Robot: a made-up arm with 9 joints.
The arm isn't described. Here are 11 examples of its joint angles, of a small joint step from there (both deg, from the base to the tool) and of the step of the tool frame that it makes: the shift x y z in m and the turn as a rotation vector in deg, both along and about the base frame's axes.
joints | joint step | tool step
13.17 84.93 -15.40 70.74 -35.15 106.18 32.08 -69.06 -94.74 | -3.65 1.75 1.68 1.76 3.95 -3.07 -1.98 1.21 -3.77 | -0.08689 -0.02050 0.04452 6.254 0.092 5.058
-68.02 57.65 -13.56 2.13 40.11 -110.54 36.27 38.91 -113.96 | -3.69 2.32 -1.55 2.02 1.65 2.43 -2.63 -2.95 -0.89 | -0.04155 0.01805 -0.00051 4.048 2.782 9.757
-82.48 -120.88 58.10 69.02 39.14 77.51 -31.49 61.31 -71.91 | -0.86 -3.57 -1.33 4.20 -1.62 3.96 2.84 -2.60 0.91 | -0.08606 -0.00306 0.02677 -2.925 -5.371 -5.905
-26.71 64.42 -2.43 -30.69 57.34 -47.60 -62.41 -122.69 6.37 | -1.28 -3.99 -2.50 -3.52 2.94 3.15 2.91 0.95 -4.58 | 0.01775 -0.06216 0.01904 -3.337 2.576 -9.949
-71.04 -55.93 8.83 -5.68 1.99 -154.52 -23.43 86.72 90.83 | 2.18 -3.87 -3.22 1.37 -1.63 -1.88 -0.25 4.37 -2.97 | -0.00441 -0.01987 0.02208 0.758 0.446 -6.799
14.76 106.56 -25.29 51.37 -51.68 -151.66 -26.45 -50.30 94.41 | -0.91 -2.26 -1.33 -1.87 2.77 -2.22 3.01 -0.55 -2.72 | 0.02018 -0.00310 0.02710 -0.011 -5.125 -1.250
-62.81 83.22 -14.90 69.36 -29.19 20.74 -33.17 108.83 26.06 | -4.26 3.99 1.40 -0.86 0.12 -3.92 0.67 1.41 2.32 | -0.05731 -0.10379 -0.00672 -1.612 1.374 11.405
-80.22 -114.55 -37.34 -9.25 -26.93 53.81 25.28 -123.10 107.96 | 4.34 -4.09 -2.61 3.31 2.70 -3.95 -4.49 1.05 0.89 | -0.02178 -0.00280 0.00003 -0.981 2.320 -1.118
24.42 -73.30 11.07 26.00 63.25 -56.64 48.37 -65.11 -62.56 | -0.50 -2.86 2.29 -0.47 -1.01 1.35 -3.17 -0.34 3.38 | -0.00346 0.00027 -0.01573 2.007 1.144 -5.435
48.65 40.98 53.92 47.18 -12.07 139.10 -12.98 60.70 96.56 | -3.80 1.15 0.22 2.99 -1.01 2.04 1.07 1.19 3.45 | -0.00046 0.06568 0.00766 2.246 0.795 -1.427
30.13 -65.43 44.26 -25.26 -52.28 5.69 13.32 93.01 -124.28 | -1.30 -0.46 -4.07 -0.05 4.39 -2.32 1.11 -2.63 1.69 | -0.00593 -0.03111 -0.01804 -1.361 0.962 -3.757
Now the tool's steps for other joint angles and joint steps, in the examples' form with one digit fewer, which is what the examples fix.
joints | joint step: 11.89 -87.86 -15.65 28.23 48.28 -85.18 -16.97 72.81 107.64 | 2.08 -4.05 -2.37 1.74 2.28 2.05 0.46 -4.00 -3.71
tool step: -0.0698 0.0117 0.0224 -5.22 5.17 -5.81
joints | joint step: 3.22 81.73 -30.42 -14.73 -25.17 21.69 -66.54 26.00 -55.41 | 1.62 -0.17 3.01 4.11 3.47 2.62 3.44 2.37 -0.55
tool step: -0.0173 0.1043 -0.0880 12.02 0.26 -4.46
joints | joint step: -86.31 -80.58 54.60 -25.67 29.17 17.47 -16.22 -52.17 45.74 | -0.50 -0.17 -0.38 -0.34 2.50 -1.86 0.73 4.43 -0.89
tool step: 0.0295 0.0076 -0.0078 -1.08 0.56 -4.69
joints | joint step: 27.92 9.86 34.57 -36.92 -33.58 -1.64 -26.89 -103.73 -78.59 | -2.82 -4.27 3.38 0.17 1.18 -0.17 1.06 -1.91 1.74
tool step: -0.0076 0.0311 -0.0362 3.18 -2.82 -1.57
